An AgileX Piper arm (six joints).
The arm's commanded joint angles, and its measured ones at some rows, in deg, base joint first. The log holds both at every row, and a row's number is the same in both.
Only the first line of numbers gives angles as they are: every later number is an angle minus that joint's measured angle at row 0.
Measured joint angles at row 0:
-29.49 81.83 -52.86 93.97 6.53 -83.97
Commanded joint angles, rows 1 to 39:
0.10 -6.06 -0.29 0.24 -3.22 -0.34
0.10 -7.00 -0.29 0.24 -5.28 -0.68
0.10 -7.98 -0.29 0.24 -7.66 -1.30
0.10 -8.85 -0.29 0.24 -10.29 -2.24
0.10 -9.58 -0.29 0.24 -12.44 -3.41
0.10 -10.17 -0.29 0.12 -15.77 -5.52
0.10 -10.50 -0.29 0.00 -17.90 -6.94
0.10 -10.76 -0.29 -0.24 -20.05 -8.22
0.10 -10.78 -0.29 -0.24 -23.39 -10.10
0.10 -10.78 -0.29 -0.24 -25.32 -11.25
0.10 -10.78 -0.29 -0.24 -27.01 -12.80
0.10 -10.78 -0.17 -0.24 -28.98 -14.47
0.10 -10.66 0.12 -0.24 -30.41 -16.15
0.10 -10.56 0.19 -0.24 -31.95 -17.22
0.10 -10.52 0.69 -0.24 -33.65 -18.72
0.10 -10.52 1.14 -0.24 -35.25 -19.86
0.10 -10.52 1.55 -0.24 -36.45 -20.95
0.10 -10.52 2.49 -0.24 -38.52 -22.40
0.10 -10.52 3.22 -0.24 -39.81 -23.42
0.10 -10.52 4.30 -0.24 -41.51 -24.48
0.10 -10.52 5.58 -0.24 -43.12 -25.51
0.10 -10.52 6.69 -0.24 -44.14 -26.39
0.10 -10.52 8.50 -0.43 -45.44 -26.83
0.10 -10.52 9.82 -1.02 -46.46 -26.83
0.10 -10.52 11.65 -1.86 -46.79 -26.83
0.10 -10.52 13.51 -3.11 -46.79 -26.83
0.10 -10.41 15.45 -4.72 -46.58 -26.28
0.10 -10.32 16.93 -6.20 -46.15 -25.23
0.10 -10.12 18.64 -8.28 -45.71 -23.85
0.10 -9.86 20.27 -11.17 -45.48 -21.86
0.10 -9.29 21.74 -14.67 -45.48 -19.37
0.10 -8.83 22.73 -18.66 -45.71 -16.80
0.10 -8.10 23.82 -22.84 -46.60 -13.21
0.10 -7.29 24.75 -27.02 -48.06 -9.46
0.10 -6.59 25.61 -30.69 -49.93 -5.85
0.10 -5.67 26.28 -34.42 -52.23 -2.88
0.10 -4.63 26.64 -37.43 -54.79 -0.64
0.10 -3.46 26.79 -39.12 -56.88 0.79
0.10 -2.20 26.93 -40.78 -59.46 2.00
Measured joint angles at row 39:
0.00 -5.74 25.75 -29.43 -50.66 -6.49
